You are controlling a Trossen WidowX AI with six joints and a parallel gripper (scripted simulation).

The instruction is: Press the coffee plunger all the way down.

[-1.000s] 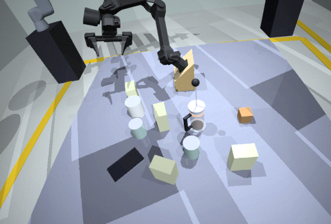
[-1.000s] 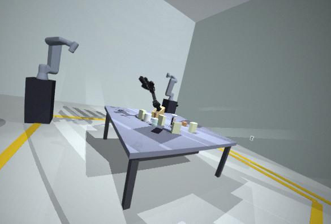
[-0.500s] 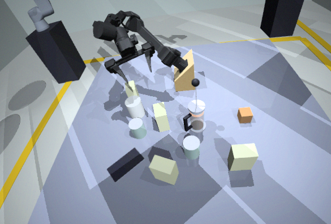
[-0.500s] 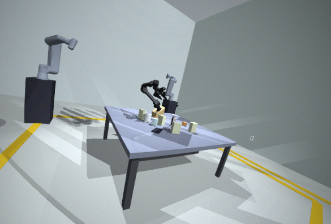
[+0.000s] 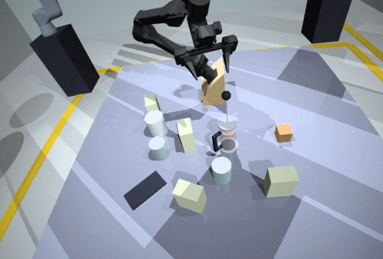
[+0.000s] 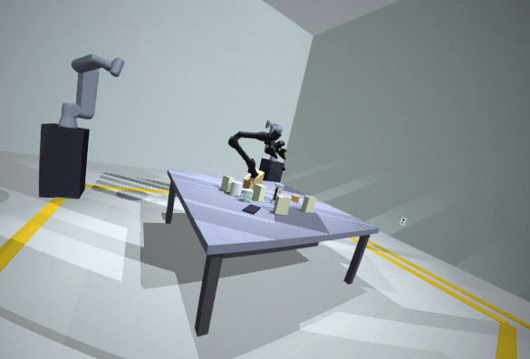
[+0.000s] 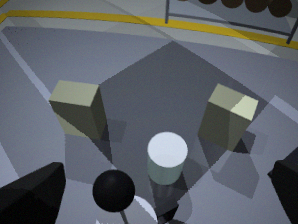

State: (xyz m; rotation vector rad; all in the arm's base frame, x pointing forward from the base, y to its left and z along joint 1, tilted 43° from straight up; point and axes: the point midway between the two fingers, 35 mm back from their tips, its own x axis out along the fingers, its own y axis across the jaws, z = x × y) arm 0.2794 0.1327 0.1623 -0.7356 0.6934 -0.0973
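My gripper tip is now 20 mm short of the coffee press, 20 mm to the right of it and 200 mm above it. The rest, counted from my gripper tip: flat black slab: 180 mm ahead, 290 mm to the right, 320 mm below.
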